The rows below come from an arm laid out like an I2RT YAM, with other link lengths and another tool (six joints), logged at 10 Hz.
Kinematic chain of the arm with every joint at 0, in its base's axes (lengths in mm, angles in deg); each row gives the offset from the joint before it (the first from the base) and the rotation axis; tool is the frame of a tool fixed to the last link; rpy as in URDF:
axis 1: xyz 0 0 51 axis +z
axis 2: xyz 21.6 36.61 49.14 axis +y
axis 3: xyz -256.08 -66.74 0 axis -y
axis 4: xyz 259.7 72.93 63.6 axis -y
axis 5: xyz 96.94 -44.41 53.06 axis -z
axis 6: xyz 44.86 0 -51.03 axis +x
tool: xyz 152 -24 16 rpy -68.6 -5 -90
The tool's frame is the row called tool.
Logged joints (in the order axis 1, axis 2, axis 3, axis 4, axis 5, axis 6), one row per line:
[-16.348, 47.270, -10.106, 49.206, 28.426, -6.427]
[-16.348, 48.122, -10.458, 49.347, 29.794, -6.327]
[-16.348, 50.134, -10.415, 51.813, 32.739, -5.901]
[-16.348, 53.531, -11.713, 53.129, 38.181, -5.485]
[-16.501, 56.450, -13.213, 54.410, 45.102, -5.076]
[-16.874, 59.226, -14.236, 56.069, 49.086, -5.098]
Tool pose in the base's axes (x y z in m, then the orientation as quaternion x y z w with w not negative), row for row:
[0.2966, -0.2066, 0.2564, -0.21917, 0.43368, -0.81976, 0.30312]
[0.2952, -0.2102, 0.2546, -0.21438, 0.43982, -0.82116, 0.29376]
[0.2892, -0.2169, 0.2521, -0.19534, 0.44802, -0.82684, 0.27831]
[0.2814, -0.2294, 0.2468, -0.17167, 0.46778, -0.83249, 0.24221]
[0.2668, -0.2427, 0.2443, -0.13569, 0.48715, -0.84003, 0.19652]
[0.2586, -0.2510, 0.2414, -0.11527, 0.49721, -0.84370, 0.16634]
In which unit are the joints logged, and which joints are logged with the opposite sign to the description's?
The joints are logged in degrees. Opposite sign: axis 3.
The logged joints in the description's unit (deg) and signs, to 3 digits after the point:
[-16.348, 47.270, 10.106, 49.206, 28.426, -6.427]
[-16.348, 48.122, 10.458, 49.347, 29.794, -6.327]
[-16.348, 50.134, 10.415, 51.813, 32.739, -5.901]
[-16.348, 53.531, 11.713, 53.129, 38.181, -5.485]
[-16.501, 56.450, 13.213, 54.410, 45.102, -5.076]
[-16.874, 59.226, 14.236, 56.069, 49.086, -5.098]

